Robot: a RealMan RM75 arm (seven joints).
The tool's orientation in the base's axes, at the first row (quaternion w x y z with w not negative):
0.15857, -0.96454, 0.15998, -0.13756
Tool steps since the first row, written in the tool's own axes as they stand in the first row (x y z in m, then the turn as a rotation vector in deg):
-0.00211, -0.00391, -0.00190, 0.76, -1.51, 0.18
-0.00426, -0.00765, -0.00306, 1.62, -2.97, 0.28
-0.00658, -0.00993, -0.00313, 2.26, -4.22, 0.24
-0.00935, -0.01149, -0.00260, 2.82, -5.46, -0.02
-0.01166, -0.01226, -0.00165, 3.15, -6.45, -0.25
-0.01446, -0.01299, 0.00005, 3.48, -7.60, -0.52
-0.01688, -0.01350, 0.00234, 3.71, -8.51, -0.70
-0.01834, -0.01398, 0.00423, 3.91, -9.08, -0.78
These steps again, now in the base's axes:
-0.00149, 0.00376, 0.00265, 1.15, 1.14, 0.53
-0.00282, 0.00757, 0.00455, 2.35, 2.17, 1.13
-0.00435, 0.01042, 0.00492, 3.25, 3.06, 1.74
-0.00629, 0.01294, 0.00438, 4.01, 3.91, 2.53
-0.00789, 0.01469, 0.00329, 4.50, 4.62, 3.16
-0.00971, 0.01678, 0.00140, 5.02, 5.47, 3.88
-0.01106, 0.01869, -0.00103, 5.41, 6.16, 4.41
-0.01167, 0.02013, -0.00290, 5.72, 6.58, 4.73

